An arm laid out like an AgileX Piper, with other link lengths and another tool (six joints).
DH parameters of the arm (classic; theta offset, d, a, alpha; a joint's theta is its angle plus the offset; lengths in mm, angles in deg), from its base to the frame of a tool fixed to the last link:
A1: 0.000 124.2 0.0 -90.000
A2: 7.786 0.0 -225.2 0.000
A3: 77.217 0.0 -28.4 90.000
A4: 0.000 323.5 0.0 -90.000
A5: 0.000 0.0 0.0 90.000
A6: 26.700 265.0 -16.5 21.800
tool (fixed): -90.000 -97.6 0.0 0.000
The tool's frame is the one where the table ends.
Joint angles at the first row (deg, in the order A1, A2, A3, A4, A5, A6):
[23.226 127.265 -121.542 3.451 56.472 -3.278]
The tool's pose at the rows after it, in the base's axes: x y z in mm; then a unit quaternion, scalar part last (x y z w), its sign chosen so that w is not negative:
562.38 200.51 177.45 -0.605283 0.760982 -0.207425 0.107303
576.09 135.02 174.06 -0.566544 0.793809 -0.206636 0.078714
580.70 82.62 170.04 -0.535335 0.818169 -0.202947 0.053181
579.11 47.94 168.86 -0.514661 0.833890 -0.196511 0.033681
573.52 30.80 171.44 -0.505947 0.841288 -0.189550 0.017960
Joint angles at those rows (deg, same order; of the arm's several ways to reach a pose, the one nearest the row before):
[16.396 126.879 -121.568 2.963 59.110 -3.278]
[9.953 126.810 -121.617 2.784 61.358 -3.278]
[4.861 126.810 -121.611 2.588 63.441 -3.278]
[1.448 126.563 -121.614 2.588 65.533 -3.278]
[-0.255 125.899 -121.613 2.545 67.944 -3.278]

